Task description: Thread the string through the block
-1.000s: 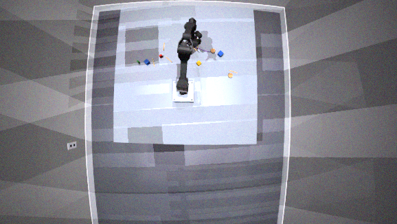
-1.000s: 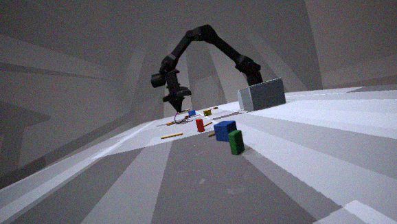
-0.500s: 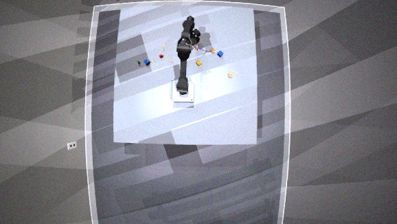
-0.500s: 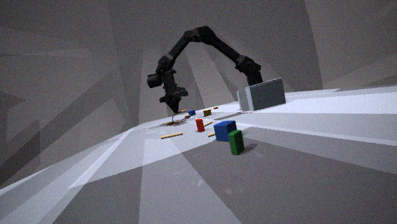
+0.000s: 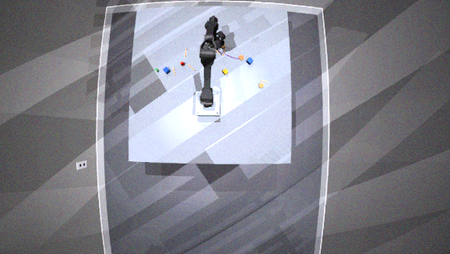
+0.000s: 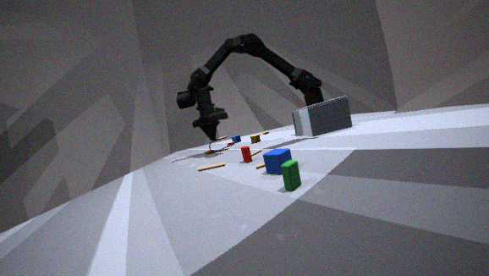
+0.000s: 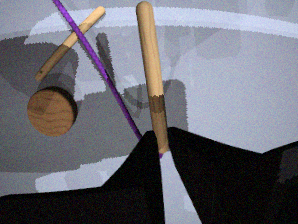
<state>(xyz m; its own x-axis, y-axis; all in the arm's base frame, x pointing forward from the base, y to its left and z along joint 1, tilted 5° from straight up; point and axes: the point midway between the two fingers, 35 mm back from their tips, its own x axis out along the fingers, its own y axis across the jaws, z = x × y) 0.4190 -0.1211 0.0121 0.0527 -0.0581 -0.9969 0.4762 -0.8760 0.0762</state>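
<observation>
The yellow wooden block lies 19 cm behind my gripper tip, 5 cm to the right of it and 4 cm below it. The rest, counted from my gripper tip: thin wooden stick (1 cm behind, 1 cm to the right); round orange button (10 cm behind, 20 cm to the right, 5 cm below); red block (6 cm behind, 26 cm to the left, 4 cm below).
</observation>
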